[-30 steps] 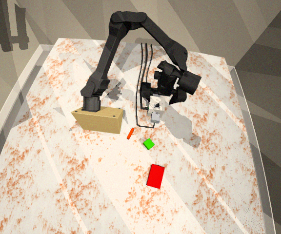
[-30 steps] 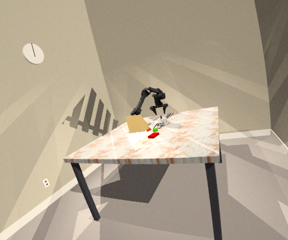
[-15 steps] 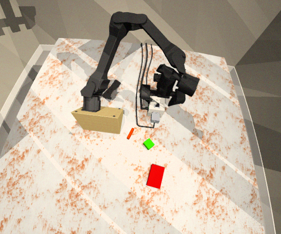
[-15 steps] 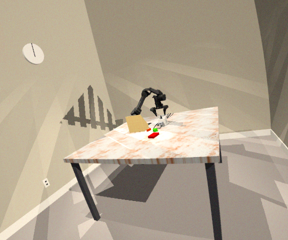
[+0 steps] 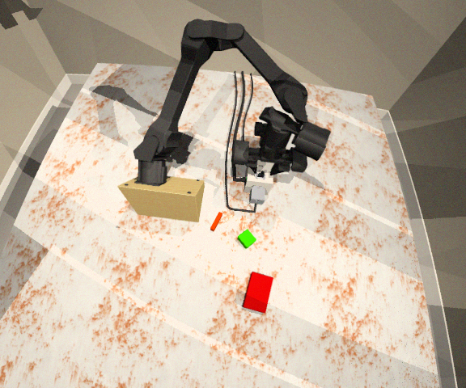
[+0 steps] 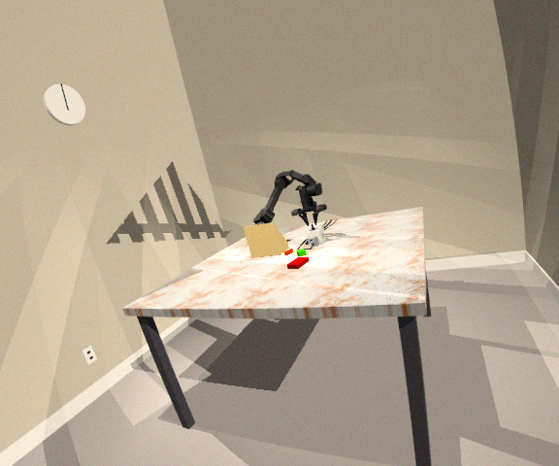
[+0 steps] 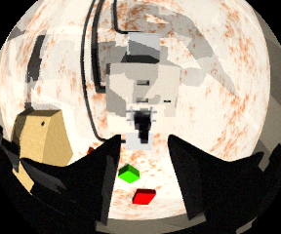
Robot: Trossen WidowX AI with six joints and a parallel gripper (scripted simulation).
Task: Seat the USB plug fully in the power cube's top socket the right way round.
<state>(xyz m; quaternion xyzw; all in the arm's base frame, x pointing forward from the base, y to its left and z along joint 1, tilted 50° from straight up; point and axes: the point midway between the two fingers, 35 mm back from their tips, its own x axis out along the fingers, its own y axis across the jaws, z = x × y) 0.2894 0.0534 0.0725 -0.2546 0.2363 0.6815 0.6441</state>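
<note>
Now: gripper tip 20 mm above the dark usb plug. The rest, counted from my gripper tip: flat red block 310 mm to the right, 100 mm below, 30 mm ahead; orange stick 130 mm to the right, 110 mm behind, 100 mm below; green cube 170 mm to the right, 90 mm below, 20 mm behind.
</note>
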